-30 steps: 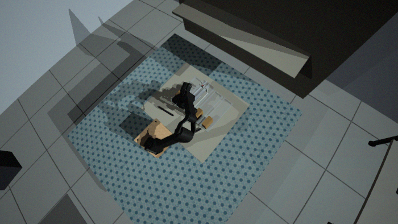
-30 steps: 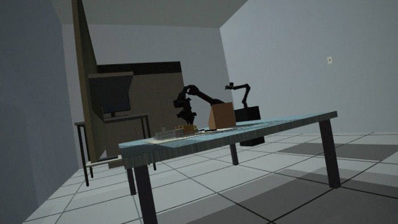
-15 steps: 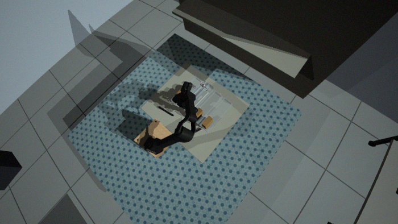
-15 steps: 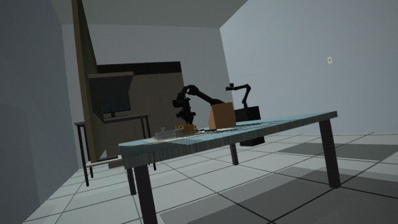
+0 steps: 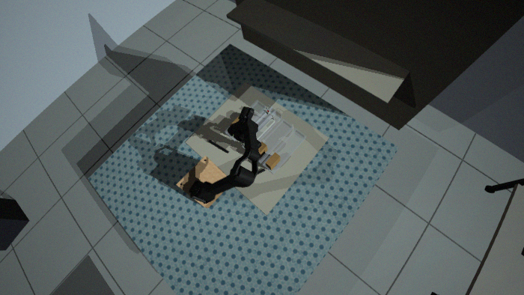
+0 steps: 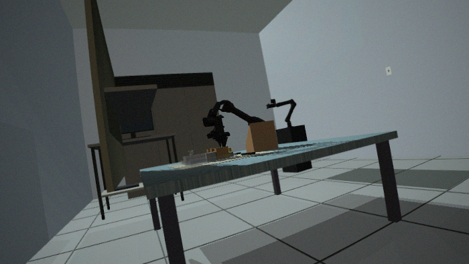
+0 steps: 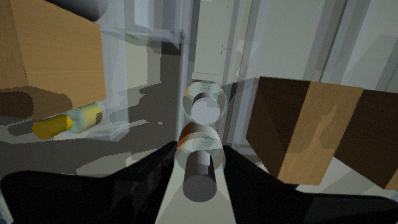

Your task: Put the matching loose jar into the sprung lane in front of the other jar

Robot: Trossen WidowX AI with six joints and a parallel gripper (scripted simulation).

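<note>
My gripper tip is now 6 cm short of the mat and 6 cm above it. Round my gripper tip: grey lid: 14 cm ahead, 11 cm to the left, 3 cm below.
</note>
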